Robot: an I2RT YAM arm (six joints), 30 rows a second.
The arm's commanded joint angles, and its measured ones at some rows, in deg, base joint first. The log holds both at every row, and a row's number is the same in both.
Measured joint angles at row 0: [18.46, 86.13, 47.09, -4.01, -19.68, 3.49]
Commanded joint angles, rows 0 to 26: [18.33, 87.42, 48.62, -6.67, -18.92, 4.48]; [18.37, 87.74, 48.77, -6.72, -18.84, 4.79]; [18.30, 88.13, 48.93, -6.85, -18.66, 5.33]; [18.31, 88.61, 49.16, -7.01, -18.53, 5.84]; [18.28, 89.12, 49.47, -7.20, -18.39, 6.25]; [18.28, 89.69, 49.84, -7.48, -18.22, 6.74]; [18.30, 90.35, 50.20, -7.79, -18.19, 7.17]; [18.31, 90.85, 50.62, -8.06, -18.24, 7.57]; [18.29, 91.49, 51.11, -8.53, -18.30, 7.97]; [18.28, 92.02, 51.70, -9.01, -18.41, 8.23]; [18.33, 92.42, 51.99, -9.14, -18.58, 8.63]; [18.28, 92.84, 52.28, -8.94, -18.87, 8.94]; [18.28, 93.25, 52.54, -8.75, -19.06, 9.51]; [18.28, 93.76, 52.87, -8.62, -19.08, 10.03]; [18.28, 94.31, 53.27, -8.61, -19.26, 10.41]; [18.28, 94.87, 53.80, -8.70, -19.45, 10.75]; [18.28, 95.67, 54.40, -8.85, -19.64, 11.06]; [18.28, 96.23, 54.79, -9.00, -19.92, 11.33]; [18.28, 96.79, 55.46, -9.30, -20.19, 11.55]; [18.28, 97.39, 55.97, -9.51, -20.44, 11.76]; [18.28, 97.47, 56.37, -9.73, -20.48, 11.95]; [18.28, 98.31, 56.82, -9.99, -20.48, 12.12]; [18.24, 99.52, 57.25, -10.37, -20.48, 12.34]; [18.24, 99.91, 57.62, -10.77, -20.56, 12.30]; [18.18, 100.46, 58.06, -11.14, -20.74, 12.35]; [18.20, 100.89, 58.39, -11.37, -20.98, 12.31]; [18.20, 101.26, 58.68, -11.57, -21.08, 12.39]
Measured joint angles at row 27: [18.44, 100.01, 56.88, -9.28, -20.05, 11.57]
